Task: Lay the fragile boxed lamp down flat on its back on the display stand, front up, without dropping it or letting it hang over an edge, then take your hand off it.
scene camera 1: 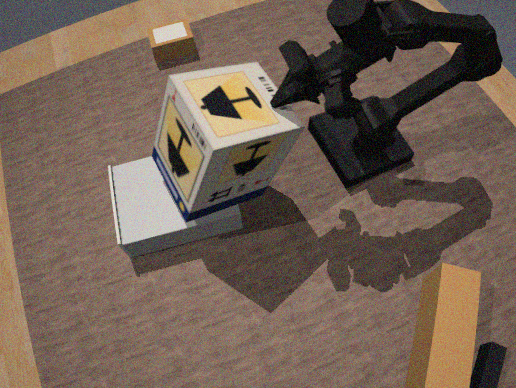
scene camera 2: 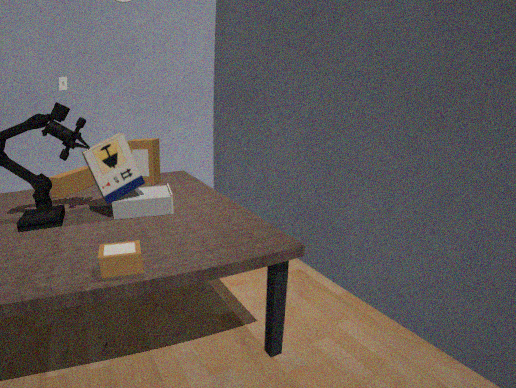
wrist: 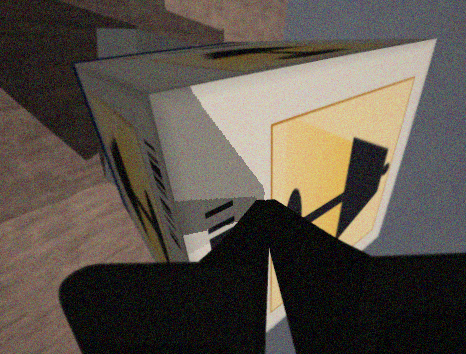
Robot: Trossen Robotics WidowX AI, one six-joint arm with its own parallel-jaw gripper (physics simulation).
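Where they show: gripper, fingertip midpoint: (scene camera 1: 271, 105) (scene camera 2: 89, 148) (wrist: 265, 209); arm's base at its link origin: (scene camera 1: 367, 147) (scene camera 2: 44, 210).
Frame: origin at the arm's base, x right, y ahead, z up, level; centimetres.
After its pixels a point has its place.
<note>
The white lamp box (scene camera 1: 240, 127) {x -4.9, y 30.6, z 26.6 cm} (scene camera 2: 112, 167) {x 9.3, y 33.9, z 17.0 cm} (wrist: 320, 145) {x -3.0, y 27.0, z 25.2 cm}, with yellow lamp pictures and a blue bottom band, is tilted toward the arm over the white display stand (scene camera 1: 132, 200) {x 1.8, y 53.7, z 3.6 cm} (scene camera 2: 147, 205) {x 11.3, y 46.9, z 0.9 cm} (wrist: 112, 44) {x -6.8, y 32.9, z -0.6 cm}. In scene camera 2 its blue bottom edge slopes down toward the arm, and its lowest corner reaches slightly past the stand's arm-side end. The exact contact under it is hidden. The stand has a thin raised lip on the side away from the arm. My gripper (scene camera 1: 275, 104) {x -0.4, y 23.9, z 24.4 cm} (scene camera 2: 87, 146) {x -0.4, y 23.9, z 24.4 cm} (wrist: 265, 209) {x -0.4, y 23.9, z 24.4 cm} is shut and empty, its tips at the box's raised face near the barcode, seemingly touching it.
A small wooden block with a white top (scene camera 1: 172, 45) {x 48.1, y 35.9, z 1.2 cm} (scene camera 2: 121, 265) {x 57.0, y 35.7, z -0.5 cm} sits near the table edge. A long wooden piece (scene camera 1: 455, 325) {x -43.6, y 3.9, z 7.3 cm} (scene camera 2: 72, 184) {x -40.5, y 6.5, z 1.3 cm} and an upright wooden frame (scene camera 2: 154, 160) {x -42.2, y 55.3, z 9.8 cm} stand elsewhere on the table (scene camera 1: 90, 300) {x -14.3, y 68.6, z -3.6 cm} (scene camera 2: 210, 240) {x 41.4, y 64.8, z -3.7 cm}. The black arm base (scene camera 1: 362, 150) {x -1.8, y 2.6, z 2.6 cm} (scene camera 2: 41, 218) {x 12.7, y 2.0, z 0.6 cm} is beside the stand.
</note>
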